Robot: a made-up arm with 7 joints. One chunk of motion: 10 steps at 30 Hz.
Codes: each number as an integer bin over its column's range. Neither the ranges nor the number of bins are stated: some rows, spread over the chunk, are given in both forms.
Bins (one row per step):
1: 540 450 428 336 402 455
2: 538 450 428 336 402 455
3: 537 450 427 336 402 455
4: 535 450 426 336 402 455
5: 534 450 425 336 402 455
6: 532 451 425 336 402 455
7: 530 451 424 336 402 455
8: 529 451 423 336 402 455
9: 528 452 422 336 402 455
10: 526 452 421 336 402 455
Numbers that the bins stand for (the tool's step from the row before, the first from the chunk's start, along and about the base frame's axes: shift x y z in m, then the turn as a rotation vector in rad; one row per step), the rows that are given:
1: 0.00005 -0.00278 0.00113 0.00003 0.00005 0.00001
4: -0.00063 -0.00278 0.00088 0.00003 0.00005 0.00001
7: -0.00132 -0.00264 0.00063 0.00003 0.00005 0.00001
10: -0.00187 -0.00249 0.00026 0.00003 0.00005 0.00001
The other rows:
2: -0.00022 -0.00278 0.00113 0.00003 0.00005 0.00001
3: -0.00036 -0.00278 0.00100 0.00003 0.00005 0.00001
5: -0.00077 -0.00278 0.00075 0.00003 0.00005 0.00001
6: -0.00104 -0.00264 0.00075 0.00003 0.00005 0.00001
8: -0.00145 -0.00264 0.00050 0.00003 0.00005 0.00001
9: -0.00159 -0.00249 0.00038 0.00003 0.00005 0.00001

